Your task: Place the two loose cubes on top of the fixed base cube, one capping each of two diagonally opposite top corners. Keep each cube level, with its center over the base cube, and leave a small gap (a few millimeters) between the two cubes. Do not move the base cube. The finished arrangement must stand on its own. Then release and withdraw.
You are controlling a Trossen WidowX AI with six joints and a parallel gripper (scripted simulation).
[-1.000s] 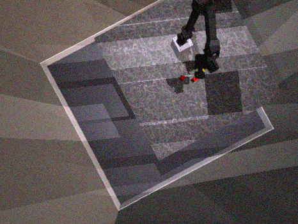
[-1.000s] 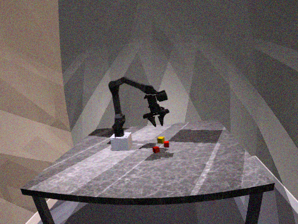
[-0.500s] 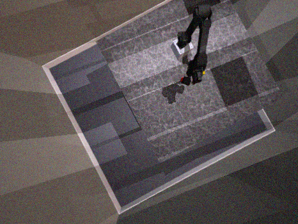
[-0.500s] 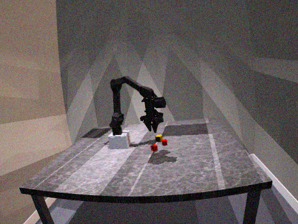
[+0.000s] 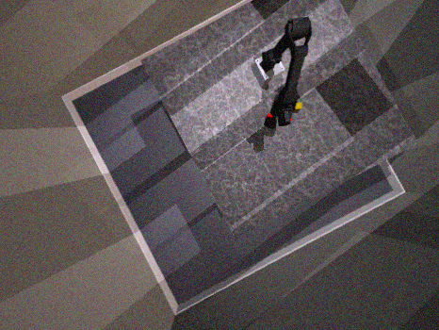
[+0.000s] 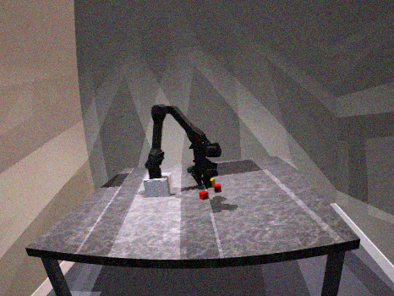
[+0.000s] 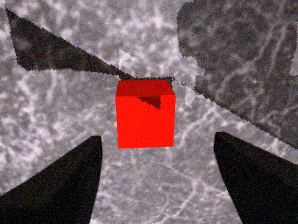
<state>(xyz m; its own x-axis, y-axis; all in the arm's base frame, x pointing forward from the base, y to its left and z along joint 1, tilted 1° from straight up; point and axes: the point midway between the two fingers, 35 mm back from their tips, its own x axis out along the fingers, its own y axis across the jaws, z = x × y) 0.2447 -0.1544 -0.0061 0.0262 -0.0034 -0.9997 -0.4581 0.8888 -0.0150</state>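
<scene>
Right now the red cube is 4 cm below my gripper tip. The rest, counted from my gripper tip: yellow base cube: 6 cm ahead, 18 cm to the left, 4 cm below.
</scene>
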